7 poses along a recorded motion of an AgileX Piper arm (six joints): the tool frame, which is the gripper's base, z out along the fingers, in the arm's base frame.
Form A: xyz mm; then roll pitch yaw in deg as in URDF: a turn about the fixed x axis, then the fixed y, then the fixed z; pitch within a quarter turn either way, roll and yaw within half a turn.
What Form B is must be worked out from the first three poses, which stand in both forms.
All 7 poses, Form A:
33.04 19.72 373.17 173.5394 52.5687 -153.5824
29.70 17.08 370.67 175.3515 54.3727 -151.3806
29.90 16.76 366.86 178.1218 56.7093 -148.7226
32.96 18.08 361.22 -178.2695 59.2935 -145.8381
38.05 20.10 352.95 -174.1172 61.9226 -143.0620
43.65 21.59 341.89 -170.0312 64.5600 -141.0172
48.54 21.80 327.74 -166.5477 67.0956 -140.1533
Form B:
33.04 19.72 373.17 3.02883 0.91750 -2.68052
29.70 17.08 370.67 3.06046 0.94898 -2.64209
29.90 16.76 366.86 3.10881 0.98976 -2.59570
32.96 18.08 361.22 -3.11139 1.03487 -2.54536
38.05 20.10 352.95 -3.03892 1.08075 -2.49690
43.65 21.59 341.89 -2.96760 1.12678 -2.46121
48.54 21.80 327.74 -2.90681 1.17104 -2.44614

